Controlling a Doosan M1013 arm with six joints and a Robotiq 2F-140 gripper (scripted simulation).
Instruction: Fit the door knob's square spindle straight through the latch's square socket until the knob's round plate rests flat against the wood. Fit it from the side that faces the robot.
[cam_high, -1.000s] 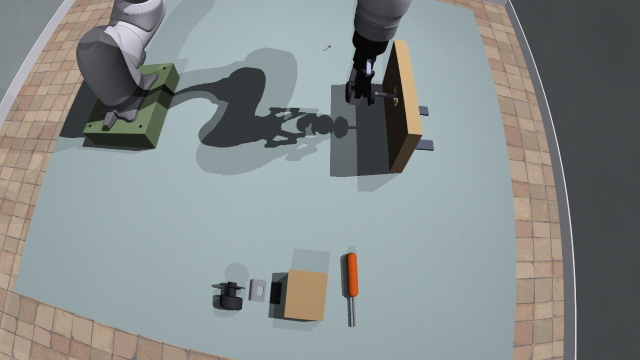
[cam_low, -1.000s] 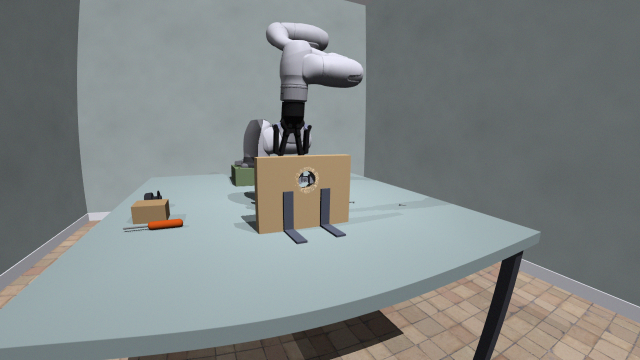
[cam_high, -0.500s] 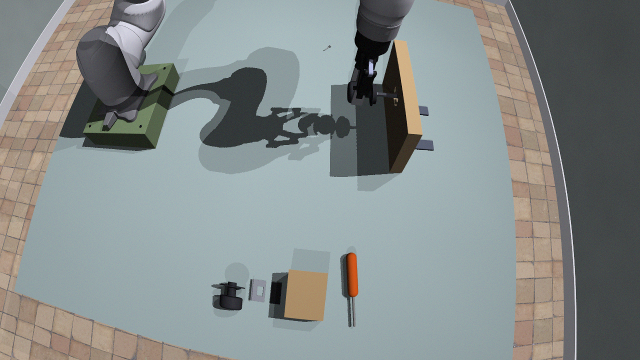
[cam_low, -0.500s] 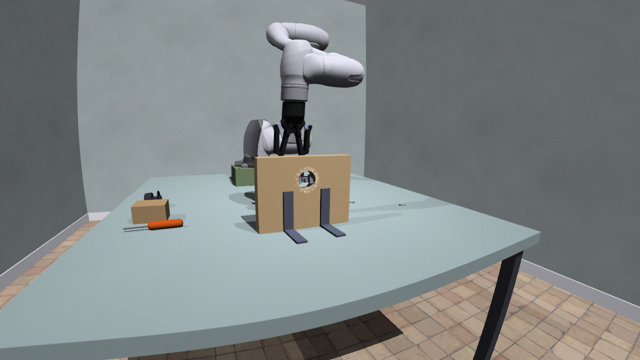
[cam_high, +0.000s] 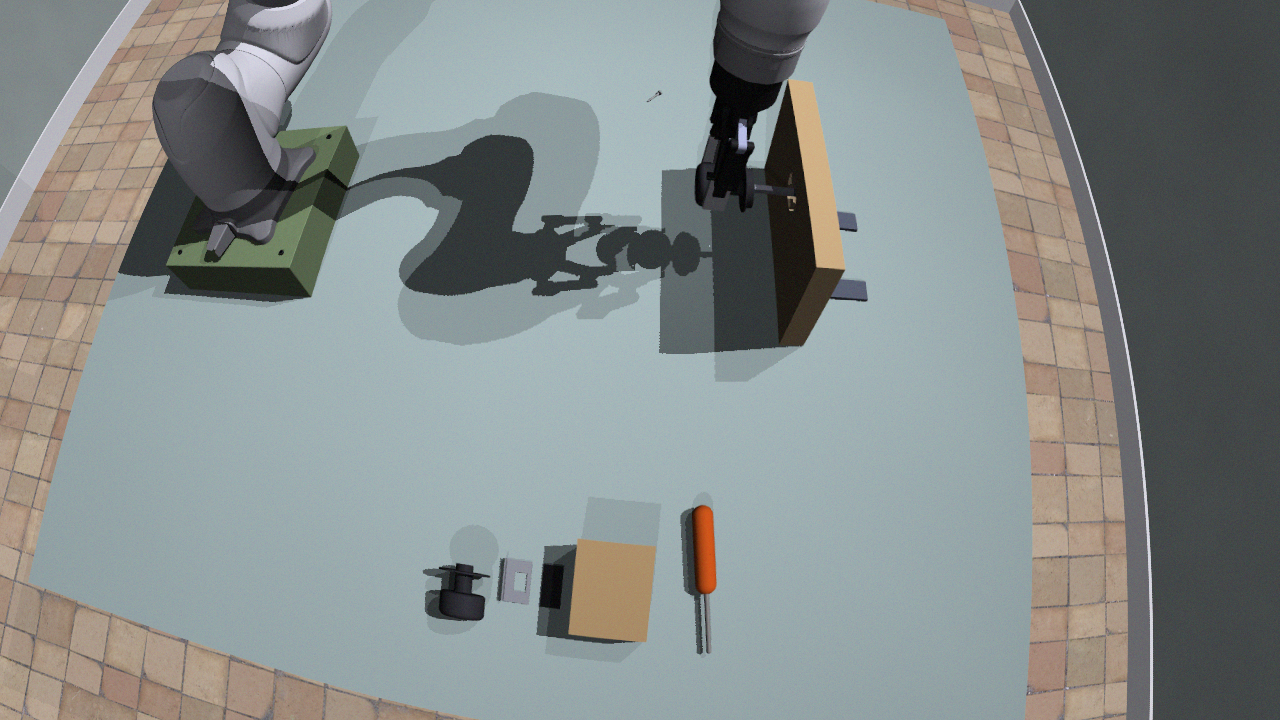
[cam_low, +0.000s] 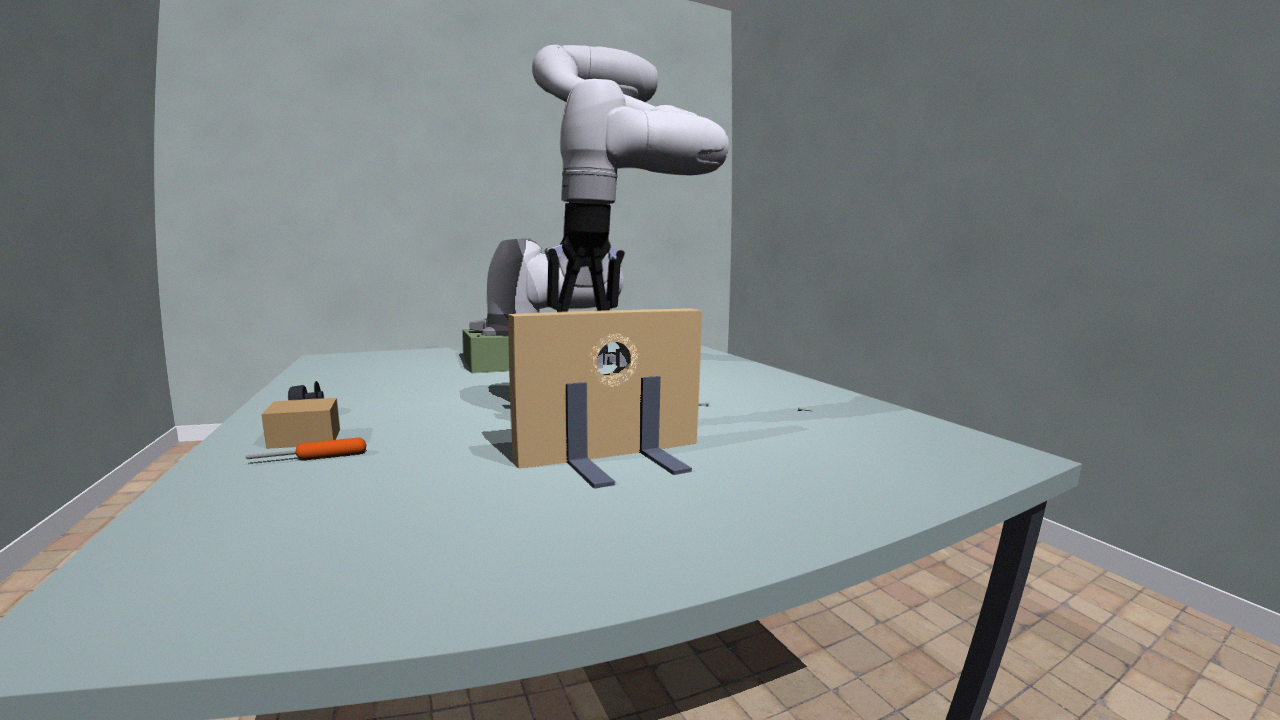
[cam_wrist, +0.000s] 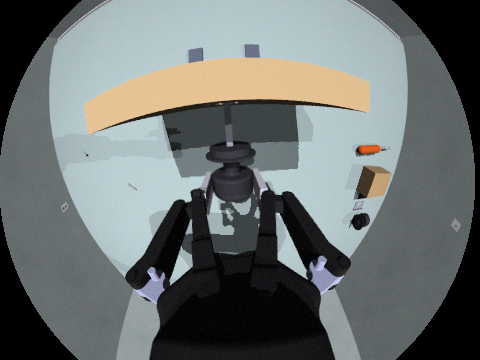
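Right now my hand is 12 cm short of the latch socket, 3 cm above it and 2 cm to the right of it. Also, from my hand: orange-handled screwdriver: 46 cm to the right, 16 cm below, 10 cm ahead; wooden block: 50 cm to the right, 14 cm below, 1 cm behind; upright wood panel: 12 cm ahead, 5 cm below, 2 cm to the left.
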